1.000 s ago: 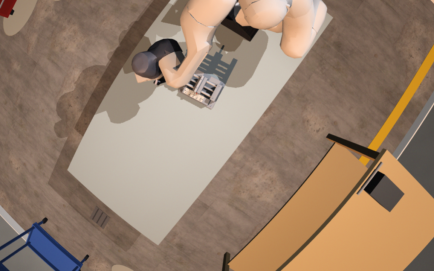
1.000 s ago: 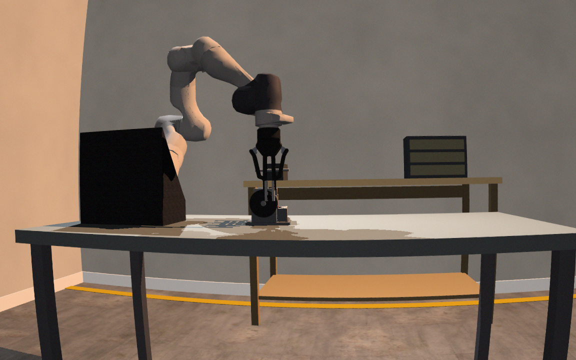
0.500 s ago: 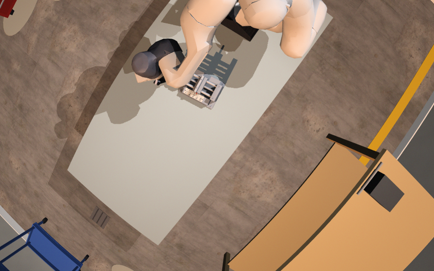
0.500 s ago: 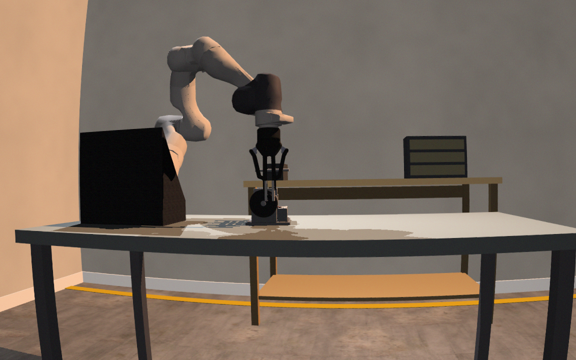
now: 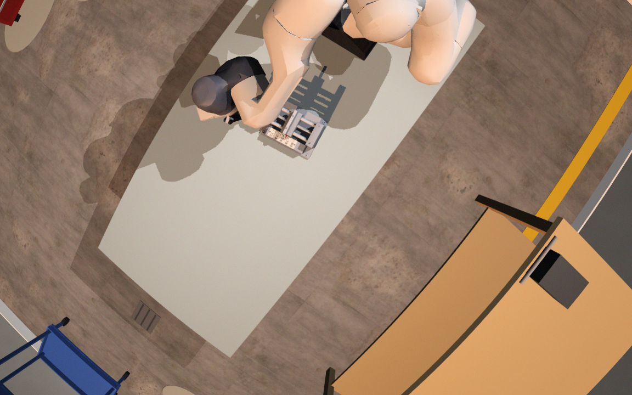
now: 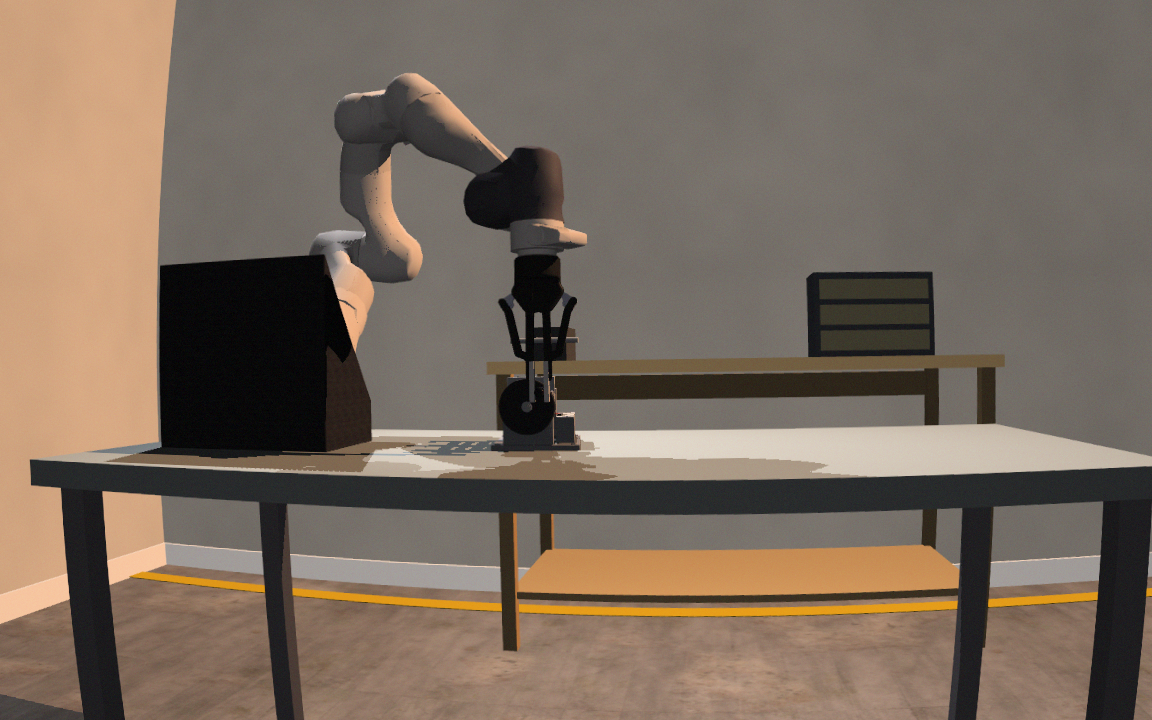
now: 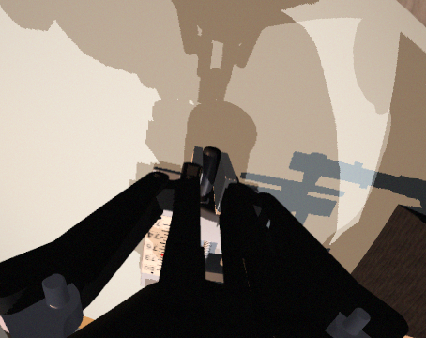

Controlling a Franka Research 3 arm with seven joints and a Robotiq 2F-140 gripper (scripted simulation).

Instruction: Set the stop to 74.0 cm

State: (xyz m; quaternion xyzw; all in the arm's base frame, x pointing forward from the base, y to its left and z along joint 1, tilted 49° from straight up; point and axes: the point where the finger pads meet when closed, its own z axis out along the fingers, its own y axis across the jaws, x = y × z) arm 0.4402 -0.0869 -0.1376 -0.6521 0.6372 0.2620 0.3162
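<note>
Right now my hand is 20 mm to the right of the black handwheel, 20 mm above it and 10 mm past it.
</note>
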